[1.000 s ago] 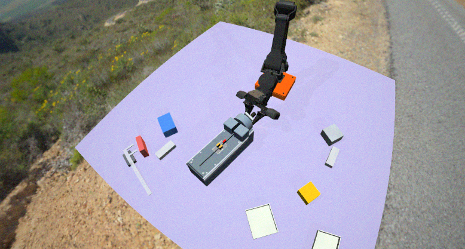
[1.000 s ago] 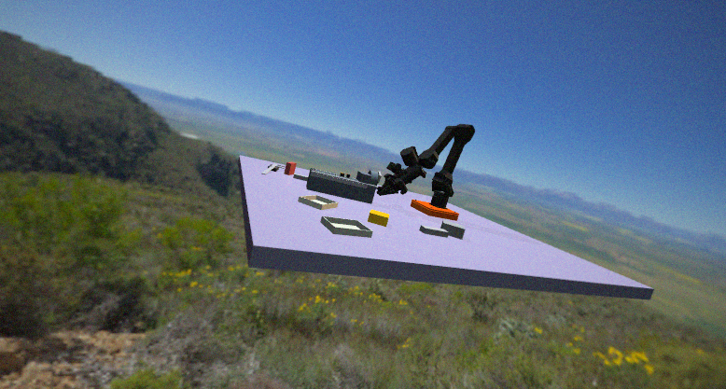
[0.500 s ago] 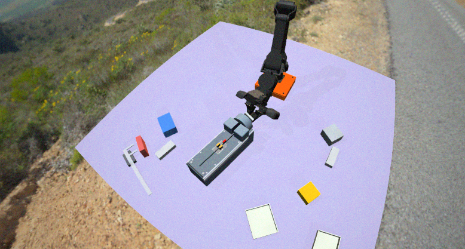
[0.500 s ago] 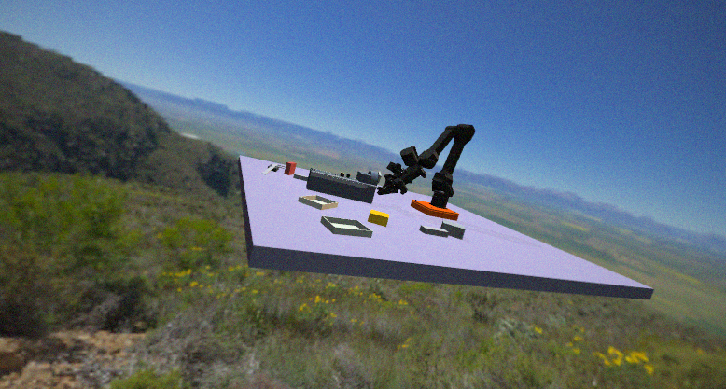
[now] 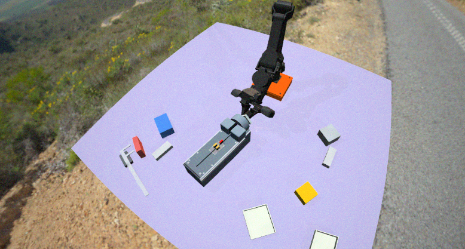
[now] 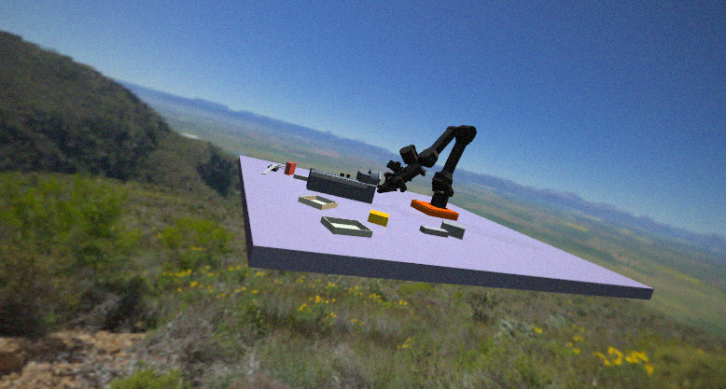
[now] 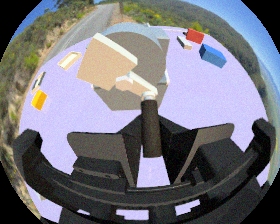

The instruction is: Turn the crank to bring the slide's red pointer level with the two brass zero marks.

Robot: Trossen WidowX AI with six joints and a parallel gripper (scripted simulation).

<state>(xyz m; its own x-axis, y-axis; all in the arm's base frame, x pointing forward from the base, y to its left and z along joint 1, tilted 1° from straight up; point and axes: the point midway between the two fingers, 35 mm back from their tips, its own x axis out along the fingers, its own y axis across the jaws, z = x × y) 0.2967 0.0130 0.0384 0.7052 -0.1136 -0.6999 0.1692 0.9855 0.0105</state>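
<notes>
Now: the red pointer 14 cm ahead of my gripper tip and 4 cm above it. From my gripper tip the other things lie so: blue block: 29 cm to the right, 18 cm ahead, 2 cm below; grey cube: 34 cm to the left, 14 cm behind, 3 cm below; dark crank handle: 2 cm behind, 2 cm above.
</notes>
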